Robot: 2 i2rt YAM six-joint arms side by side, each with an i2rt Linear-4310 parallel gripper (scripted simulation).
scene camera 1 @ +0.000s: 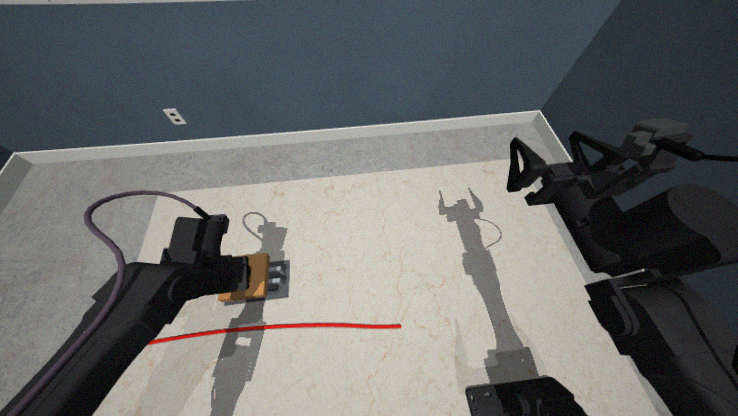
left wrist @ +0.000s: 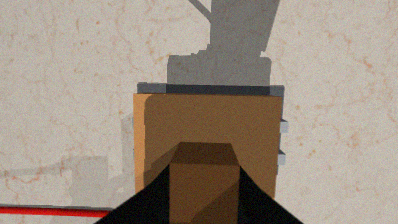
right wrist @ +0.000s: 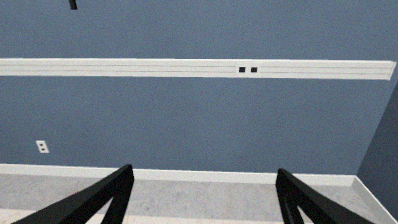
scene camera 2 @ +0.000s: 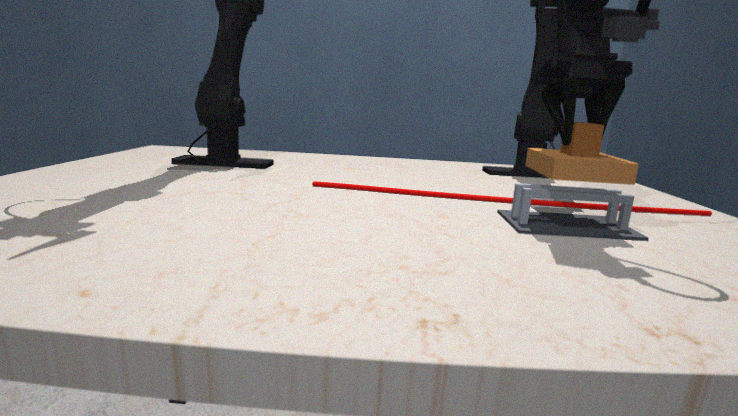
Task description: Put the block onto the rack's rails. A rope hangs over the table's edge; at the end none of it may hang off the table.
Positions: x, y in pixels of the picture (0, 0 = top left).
Scene:
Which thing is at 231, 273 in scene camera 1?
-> The left gripper.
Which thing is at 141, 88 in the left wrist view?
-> A grey rack.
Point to a grey rack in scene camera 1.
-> At 277, 288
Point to an orange block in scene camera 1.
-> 259, 263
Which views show the left gripper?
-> Scene camera 1, the left wrist view and scene camera 2 only.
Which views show the grey rack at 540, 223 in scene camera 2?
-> Scene camera 1, the left wrist view and scene camera 2 only.

